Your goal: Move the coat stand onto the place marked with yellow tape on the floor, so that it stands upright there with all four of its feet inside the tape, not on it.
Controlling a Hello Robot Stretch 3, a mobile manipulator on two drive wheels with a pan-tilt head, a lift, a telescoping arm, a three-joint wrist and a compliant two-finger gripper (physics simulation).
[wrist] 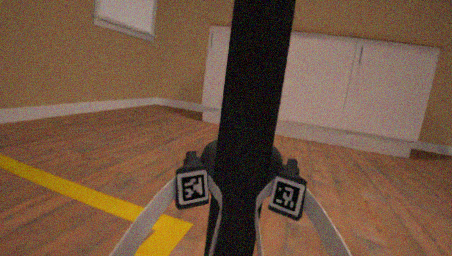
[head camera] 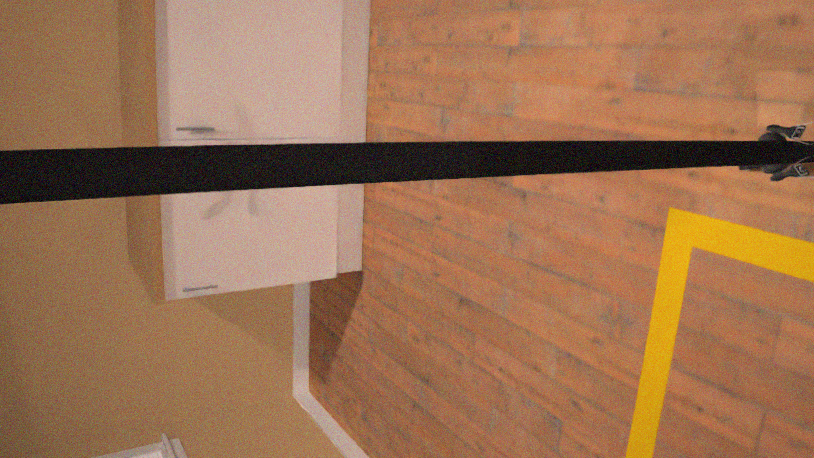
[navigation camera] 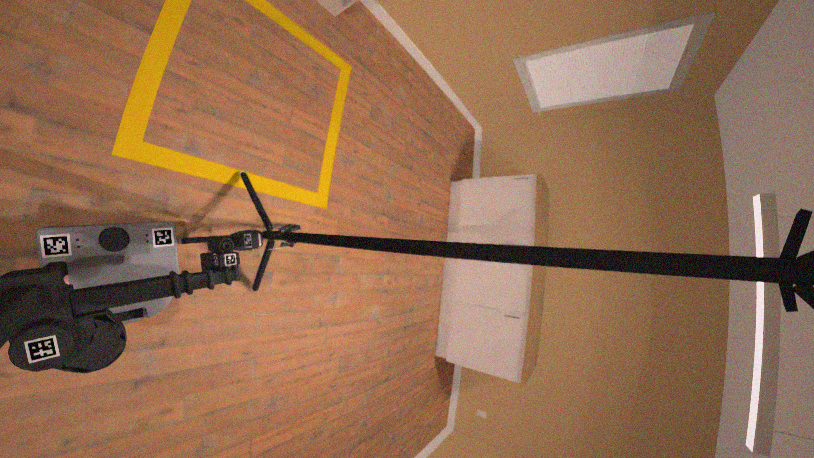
Path:
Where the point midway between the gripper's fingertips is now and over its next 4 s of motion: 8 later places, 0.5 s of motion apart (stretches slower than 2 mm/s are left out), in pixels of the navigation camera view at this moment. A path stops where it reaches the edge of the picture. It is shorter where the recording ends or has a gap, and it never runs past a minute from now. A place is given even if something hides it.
My gripper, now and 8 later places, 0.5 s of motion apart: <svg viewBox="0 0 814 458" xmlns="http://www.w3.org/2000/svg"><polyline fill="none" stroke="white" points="296,235 296,236 295,228 295,215 294,200 294,187 293,170 293,163 293,158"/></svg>

